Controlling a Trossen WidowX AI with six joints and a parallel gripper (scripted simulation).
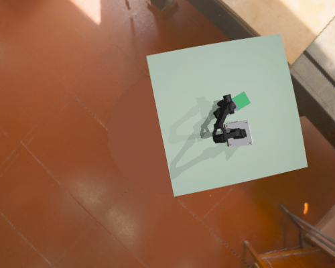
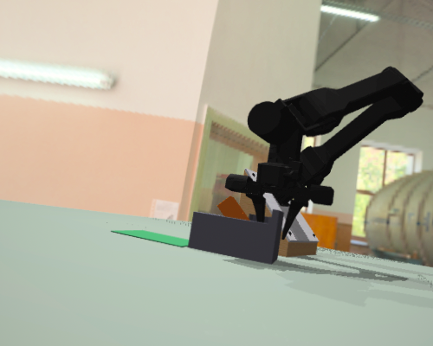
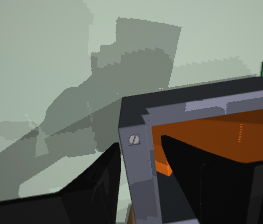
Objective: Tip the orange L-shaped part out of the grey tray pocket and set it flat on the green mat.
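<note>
Now: the orange part 4 cm to the right of my gripper tip. Also, from my gripper tip: green mat: 5 cm ahead, 21 cm to the right, 6 cm below.
</note>
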